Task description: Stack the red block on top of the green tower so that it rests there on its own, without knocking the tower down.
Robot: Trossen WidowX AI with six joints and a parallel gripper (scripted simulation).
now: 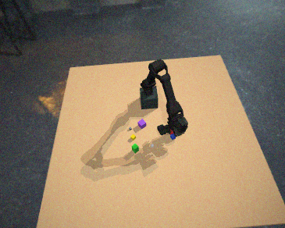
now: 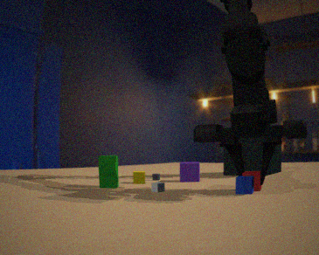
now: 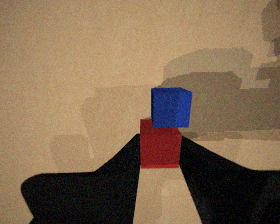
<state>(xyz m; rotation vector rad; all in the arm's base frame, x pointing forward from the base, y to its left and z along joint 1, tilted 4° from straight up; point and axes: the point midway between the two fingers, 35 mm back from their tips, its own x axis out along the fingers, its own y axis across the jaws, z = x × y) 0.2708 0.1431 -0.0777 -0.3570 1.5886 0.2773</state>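
Right now my gripper tip is 30 mm short of the blue block. From my gripper tip the other things lie so: red block: 10 mm above; purple block: 190 mm to the right, 60 mm behind, 10 mm above; white block: 130 mm to the right, 90 mm ahead.
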